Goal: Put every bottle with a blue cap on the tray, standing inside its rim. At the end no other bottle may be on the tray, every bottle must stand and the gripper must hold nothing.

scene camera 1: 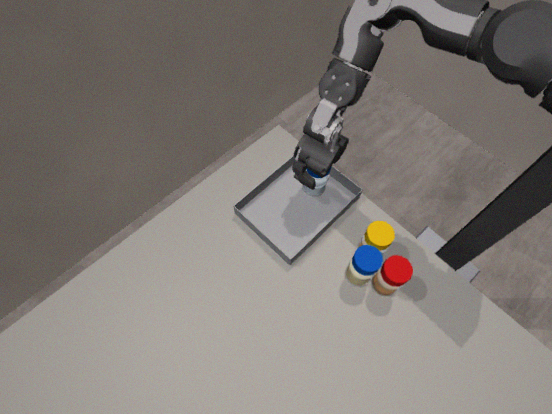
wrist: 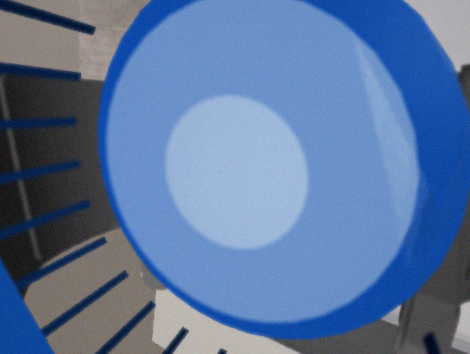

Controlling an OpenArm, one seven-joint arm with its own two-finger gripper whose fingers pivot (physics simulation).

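Observation:
My gripper is shut on a blue-capped bottle with a pale body. It holds the bottle upright or nearly so, over the back part of the grey tray; whether its base touches the tray floor I cannot tell. In the wrist view the blue cap fills most of the picture, with dark finger parts at both sides. A second blue-capped bottle, with a cream body, stands on the table outside the tray, to its right.
A yellow-capped bottle stands just behind the second blue-capped bottle, and a red-capped bottle stands close at its right. The three are grouped near the right edge of the table. The tray has a low raised rim.

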